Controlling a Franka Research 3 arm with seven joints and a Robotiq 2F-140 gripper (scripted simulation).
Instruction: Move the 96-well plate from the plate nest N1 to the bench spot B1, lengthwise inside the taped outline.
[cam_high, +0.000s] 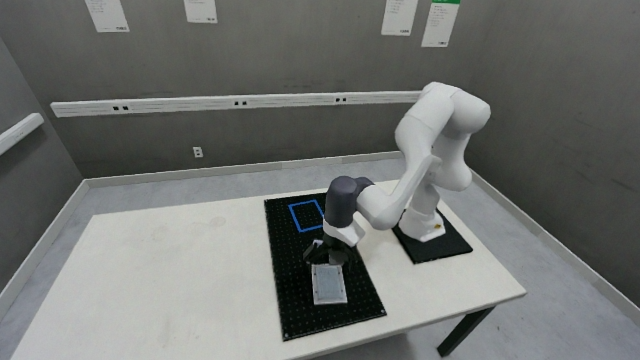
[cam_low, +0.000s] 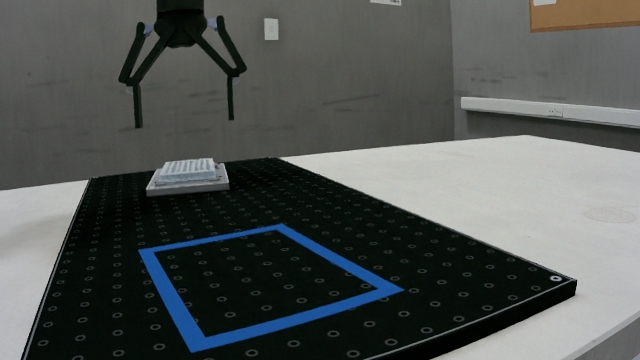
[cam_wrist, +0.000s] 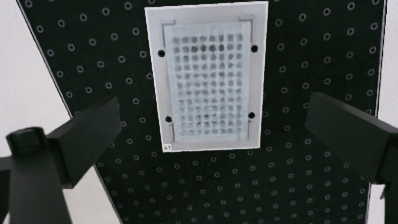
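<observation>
My gripper is now 90 mm above the clear 96-well plate. From my hand the other things lie so: plate nest N1: 100 mm below.
</observation>
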